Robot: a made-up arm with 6 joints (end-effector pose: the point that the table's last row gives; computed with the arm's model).
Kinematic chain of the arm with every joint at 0, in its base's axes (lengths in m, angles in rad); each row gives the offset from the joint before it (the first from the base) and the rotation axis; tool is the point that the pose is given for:
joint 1: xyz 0 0 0.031 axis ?
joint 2: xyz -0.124 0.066 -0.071 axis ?
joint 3: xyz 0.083 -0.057 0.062 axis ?
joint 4: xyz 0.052 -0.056 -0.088 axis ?
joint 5: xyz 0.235 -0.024 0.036 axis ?
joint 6: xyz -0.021 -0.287 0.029 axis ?
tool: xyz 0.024 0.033 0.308
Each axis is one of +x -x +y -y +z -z.
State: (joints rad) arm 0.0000 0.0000 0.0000 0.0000 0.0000 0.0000
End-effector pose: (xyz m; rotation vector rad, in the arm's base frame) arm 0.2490 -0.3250 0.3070 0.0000 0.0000 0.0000
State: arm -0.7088 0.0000 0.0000 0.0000 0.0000 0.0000
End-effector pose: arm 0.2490 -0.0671 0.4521 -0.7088 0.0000 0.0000
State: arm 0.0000 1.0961 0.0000 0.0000 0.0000 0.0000
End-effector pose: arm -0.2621 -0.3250 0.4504 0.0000 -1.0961 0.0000
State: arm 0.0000 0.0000 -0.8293 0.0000 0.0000 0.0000
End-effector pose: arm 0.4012 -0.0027 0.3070 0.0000 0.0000 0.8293
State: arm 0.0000 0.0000 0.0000 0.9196 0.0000 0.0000
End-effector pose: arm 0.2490 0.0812 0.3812 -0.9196 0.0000 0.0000
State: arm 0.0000 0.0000 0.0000 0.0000 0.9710 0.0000
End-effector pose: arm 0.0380 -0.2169 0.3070 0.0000 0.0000 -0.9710
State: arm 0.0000 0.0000 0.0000 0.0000 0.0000 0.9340
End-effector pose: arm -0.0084 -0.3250 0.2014 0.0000 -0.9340 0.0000
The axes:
joint 1: +x
joint 2: -y
joint 3: -z
joint 4: -x
joint 5: -z
joint 6: -y

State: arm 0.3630 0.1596 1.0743 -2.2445 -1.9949 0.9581
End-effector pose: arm 0.1595 -0.4574 -0.5068 -0.2180 2.8023 0.0367
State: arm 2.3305 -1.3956 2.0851 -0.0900 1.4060 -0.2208
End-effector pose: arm 0.1684 -0.1377 0.0060 -0.7537 1.8012 -1.1432
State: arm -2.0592 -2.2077 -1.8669 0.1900 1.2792 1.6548
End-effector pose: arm -0.0893 0.0288 0.1173 -1.4804 -0.0008 -0.4364
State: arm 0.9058 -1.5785 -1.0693 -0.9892 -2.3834 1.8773
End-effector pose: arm -0.2075 0.7991 0.1386 -1.5445 0.0423 1.3789
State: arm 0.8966 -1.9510 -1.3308 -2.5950 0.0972 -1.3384
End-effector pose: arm -0.4108 0.3837 0.4581 -0.8024 -0.3856 -0.0236
